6 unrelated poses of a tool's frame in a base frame.
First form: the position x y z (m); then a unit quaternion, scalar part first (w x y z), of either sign.
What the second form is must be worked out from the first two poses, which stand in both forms.
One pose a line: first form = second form
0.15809 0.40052 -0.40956 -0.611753 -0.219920 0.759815 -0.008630 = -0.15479 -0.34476 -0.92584; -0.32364 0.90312 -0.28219; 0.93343 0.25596 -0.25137; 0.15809 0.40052 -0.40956
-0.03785 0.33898 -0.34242 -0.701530 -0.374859 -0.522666 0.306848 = 0.26533 0.82238 0.50328; -0.03867 0.53065 -0.84671; -0.96338 0.20519 0.17260; -0.03785 0.33898 -0.34242
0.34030 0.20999 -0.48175 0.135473 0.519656 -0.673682 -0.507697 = -0.42321 -0.56261 -0.71019; -0.83773 -0.05560 0.54325; -0.34512 0.82485 -0.44778; 0.34030 0.20999 -0.48175
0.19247 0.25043 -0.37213 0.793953 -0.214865 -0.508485 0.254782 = 0.35306 -0.18606 -0.91691; 0.62308 0.77784 0.08208; 0.69794 -0.60029 0.39055; 0.19247 0.25043 -0.37213
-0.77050 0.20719 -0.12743 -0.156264 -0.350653 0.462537 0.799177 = -0.70525 -0.07461 -0.70502; -0.57414 -0.52328 0.62971; -0.41591 0.84889 0.32620; -0.77050 0.20719 -0.12743
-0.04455 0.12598 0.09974 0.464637 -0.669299 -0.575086 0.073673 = 0.32770 0.70135 -0.63303; 0.83827 0.09322 0.53723; 0.43579 -0.70670 -0.55737; -0.04455 0.12598 0.09974
